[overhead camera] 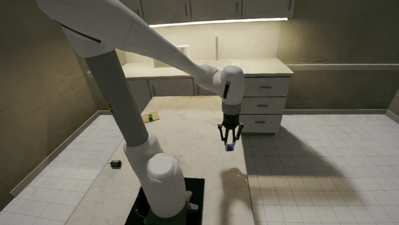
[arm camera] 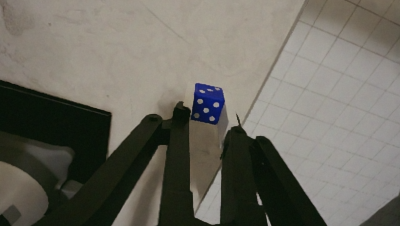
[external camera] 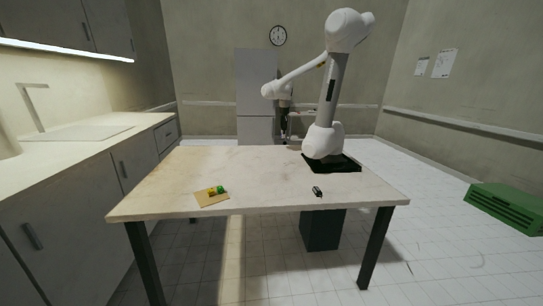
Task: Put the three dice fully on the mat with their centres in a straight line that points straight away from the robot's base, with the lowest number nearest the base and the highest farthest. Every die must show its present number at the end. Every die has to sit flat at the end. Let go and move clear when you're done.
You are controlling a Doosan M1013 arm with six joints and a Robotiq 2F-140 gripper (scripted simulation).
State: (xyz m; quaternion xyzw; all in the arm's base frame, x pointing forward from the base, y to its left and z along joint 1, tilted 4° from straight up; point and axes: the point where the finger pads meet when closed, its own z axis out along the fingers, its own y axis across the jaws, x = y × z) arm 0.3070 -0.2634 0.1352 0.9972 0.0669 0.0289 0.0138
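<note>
The yellow die lies 660 mm to the left of my hand, 460 mm ahead of it and 120 mm below it. From my hand the other things lie so: tan mat: 660 mm to the left, 460 mm ahead, 130 mm below; then green die: 640 mm to the left, 420 mm ahead, 120 mm below; then blue die: 20 mm below.
</note>
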